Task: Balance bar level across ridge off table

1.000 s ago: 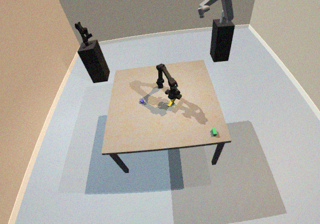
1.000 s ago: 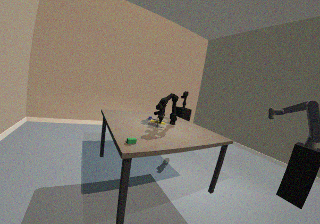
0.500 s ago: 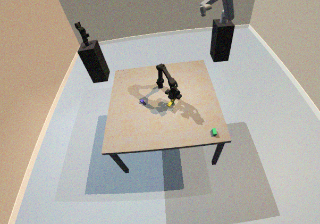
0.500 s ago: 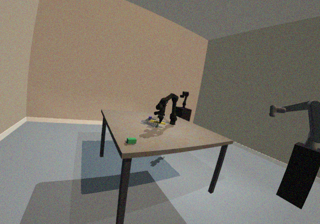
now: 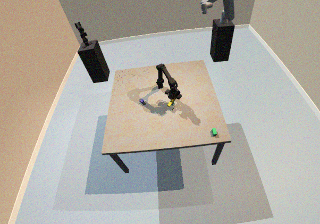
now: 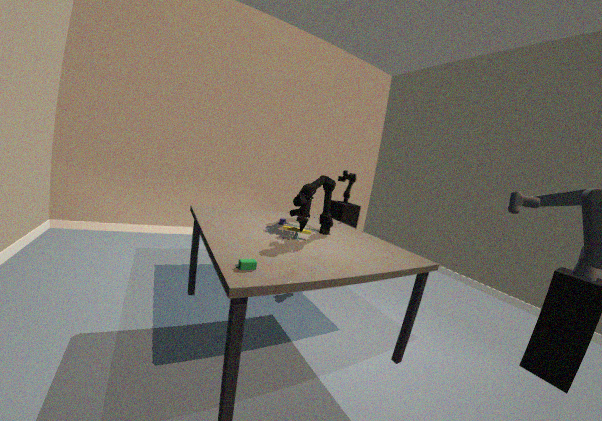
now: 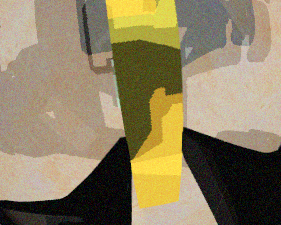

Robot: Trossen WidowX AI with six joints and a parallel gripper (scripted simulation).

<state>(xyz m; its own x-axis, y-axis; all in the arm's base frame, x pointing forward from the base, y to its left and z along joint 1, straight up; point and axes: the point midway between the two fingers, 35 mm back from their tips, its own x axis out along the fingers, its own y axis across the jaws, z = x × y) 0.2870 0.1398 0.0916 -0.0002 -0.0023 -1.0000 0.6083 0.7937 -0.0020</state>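
Now: the yellow bar 2 cm ahead of my gripper tip and 2 cm to the right of it. From my gripper tip the other things lie so: green block: 45 cm ahead, 36 cm to the left, 4 cm below; then purple cube: 6 cm behind, 37 cm to the right, 4 cm below.
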